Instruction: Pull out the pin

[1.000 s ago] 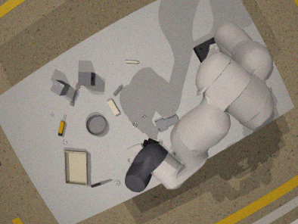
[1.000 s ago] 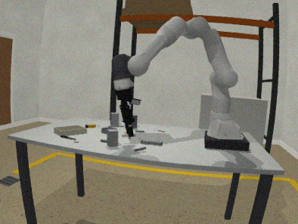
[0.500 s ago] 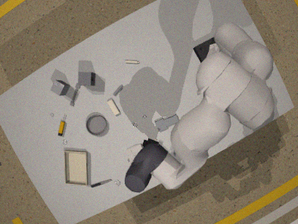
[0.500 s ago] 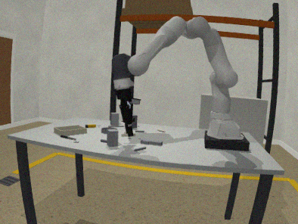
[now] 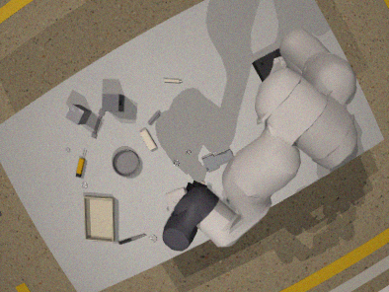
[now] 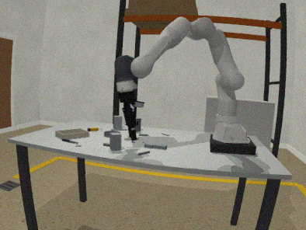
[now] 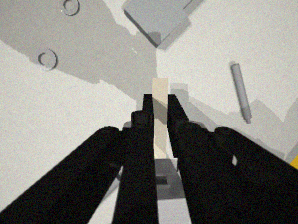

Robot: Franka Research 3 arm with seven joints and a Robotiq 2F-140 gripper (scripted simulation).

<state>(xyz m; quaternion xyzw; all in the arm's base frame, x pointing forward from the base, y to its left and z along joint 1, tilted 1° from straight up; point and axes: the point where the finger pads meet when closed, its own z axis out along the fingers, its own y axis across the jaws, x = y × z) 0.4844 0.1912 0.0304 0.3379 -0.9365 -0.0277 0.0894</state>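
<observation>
The grey block lies 60 mm to the left of my hand, 60 mm ahead of it and 30 mm below it. Also, from my hand: cream pin (30 mm below); then short grey pin (120 mm ahead, 70 mm below, 20 mm to the left); then grey rod (90 mm to the left, 80 mm behind, 70 mm below).
</observation>
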